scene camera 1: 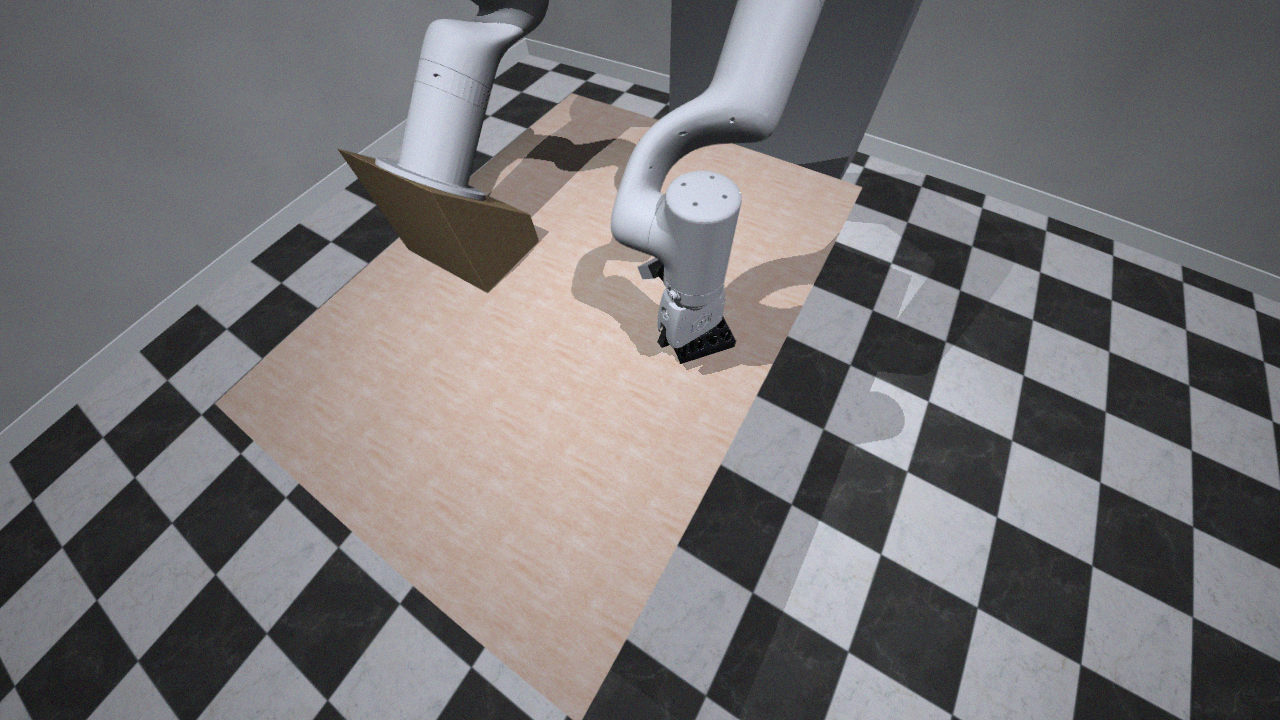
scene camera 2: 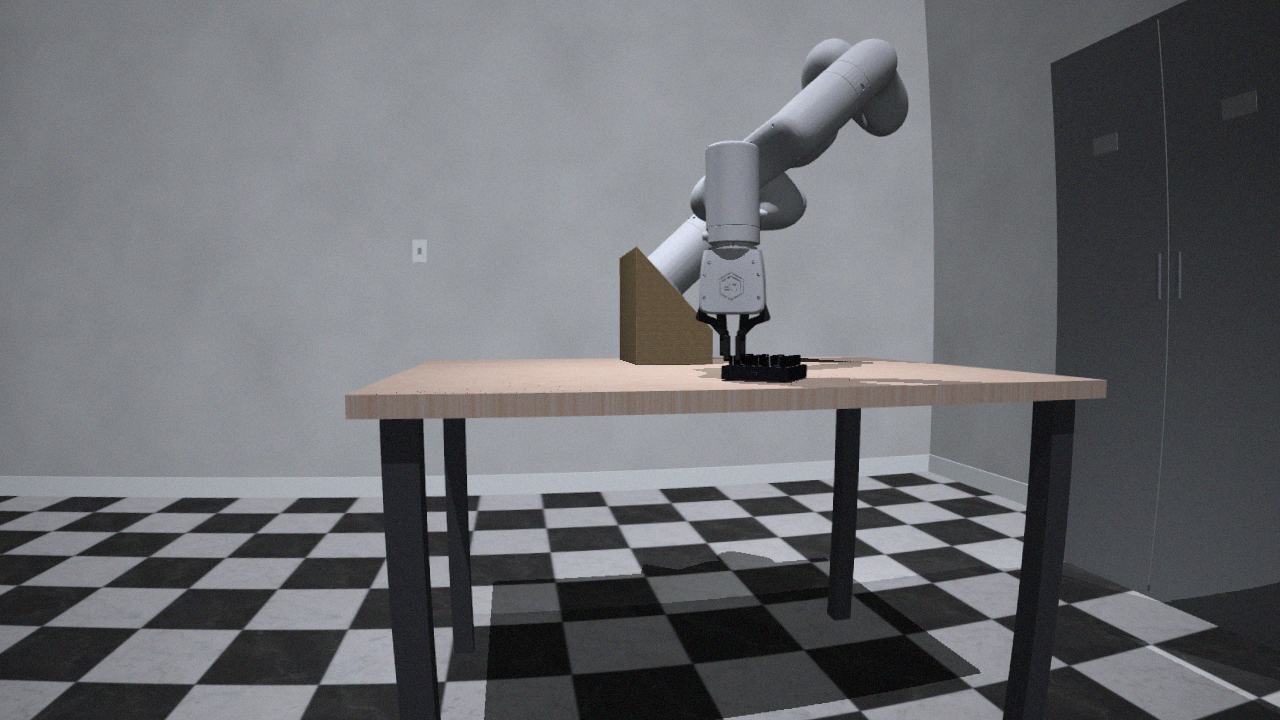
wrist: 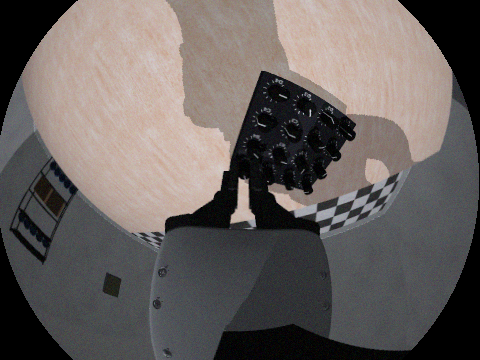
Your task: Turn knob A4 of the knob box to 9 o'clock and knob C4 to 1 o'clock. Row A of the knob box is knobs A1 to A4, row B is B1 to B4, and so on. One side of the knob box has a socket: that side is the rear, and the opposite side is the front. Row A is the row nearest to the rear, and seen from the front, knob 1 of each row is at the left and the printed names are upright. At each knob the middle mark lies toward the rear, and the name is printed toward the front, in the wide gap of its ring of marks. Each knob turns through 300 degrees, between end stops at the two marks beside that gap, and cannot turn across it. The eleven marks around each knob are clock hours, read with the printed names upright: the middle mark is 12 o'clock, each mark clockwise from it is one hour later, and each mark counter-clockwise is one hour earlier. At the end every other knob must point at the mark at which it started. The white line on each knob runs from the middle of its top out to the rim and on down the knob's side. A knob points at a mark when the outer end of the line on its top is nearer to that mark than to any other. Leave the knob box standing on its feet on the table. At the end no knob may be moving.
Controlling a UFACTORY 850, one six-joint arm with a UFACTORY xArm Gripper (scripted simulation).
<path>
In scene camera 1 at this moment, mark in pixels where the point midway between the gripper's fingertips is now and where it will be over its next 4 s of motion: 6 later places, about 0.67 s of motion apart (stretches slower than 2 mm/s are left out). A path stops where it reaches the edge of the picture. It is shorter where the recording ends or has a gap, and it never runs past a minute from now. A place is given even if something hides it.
My gripper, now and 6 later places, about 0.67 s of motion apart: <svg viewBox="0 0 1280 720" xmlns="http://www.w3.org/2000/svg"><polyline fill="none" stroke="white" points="685,348 686,341 686,334 680,319 675,307 675,309 675,315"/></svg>
</path>
